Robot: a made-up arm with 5 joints. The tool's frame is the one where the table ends. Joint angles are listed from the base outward.
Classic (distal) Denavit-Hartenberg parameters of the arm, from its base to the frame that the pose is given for. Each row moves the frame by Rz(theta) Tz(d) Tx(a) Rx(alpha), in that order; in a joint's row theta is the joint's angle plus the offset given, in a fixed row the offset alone. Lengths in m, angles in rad.
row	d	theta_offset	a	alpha
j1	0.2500	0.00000	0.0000	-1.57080
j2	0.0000	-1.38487	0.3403	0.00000
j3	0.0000	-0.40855	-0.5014	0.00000
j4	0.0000	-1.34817	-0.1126	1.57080
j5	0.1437	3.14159	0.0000	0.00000
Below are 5 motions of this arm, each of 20 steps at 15 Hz.
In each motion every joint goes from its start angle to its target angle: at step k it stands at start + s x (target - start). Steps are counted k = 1, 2, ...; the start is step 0. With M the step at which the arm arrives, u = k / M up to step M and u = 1 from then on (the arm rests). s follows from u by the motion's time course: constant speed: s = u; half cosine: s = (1 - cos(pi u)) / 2; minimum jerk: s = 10 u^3 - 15 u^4 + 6 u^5.
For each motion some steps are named. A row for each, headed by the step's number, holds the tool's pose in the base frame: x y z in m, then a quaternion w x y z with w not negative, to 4 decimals.
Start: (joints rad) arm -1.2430 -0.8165 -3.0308 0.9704 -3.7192
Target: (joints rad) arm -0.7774 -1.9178 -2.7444 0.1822 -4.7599
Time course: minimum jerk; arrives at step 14
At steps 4, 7, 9, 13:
4: -0.3016 0.7232 0.8880 0.5800 0.0036 0.0160 -0.8144
7: -0.5172 0.8238 0.5619 0.4763 0.0116 -0.2650 -0.8383
9: -0.6415 0.7954 0.2948 0.3825 0.1058 -0.4419 -0.8045
13: -0.7091 0.7000 0.0363 0.2871 0.2510 -0.5651 -0.7316

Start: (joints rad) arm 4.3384 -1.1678 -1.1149 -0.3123 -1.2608
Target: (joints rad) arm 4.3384 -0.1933 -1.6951 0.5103 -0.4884
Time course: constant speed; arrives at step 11
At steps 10, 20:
10: -0.1974 -0.5030 0.9623 0.6433 0.5658 -0.4699 0.2125
20: -0.2156 -0.5493 0.9312 0.5963 0.5761 -0.5137 0.2205

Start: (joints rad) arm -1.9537 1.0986 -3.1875 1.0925 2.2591
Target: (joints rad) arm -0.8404 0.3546 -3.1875 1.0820 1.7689
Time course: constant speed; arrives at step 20
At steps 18, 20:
18: 0.2365 -0.3319 1.1499 0.3119 -0.1237 0.6576 -0.6745
20: 0.2265 -0.2528 1.1778 0.3438 -0.1685 0.6181 -0.6866

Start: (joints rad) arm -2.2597 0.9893 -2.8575 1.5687 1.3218
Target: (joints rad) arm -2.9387 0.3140 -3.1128 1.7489 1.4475
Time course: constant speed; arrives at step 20
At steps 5, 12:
5: -0.6209 -0.5360 0.7005 0.1236 -0.3058 -0.9211 0.2071
12: -0.5820 -0.2989 0.9077 0.2172 -0.4143 -0.8333 0.2948

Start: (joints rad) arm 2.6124 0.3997 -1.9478 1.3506 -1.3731
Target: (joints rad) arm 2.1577 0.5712 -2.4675 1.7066 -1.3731
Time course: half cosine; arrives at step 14
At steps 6, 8, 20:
6: -0.6227 0.5309 0.5662 0.0492 0.3259 -0.9404 -0.0837
8: -0.5630 0.5880 0.5940 0.0445 0.2779 -0.9558 -0.0853
20: -0.4427 0.6656 0.6387 0.0362 0.1925 -0.9767 -0.0875

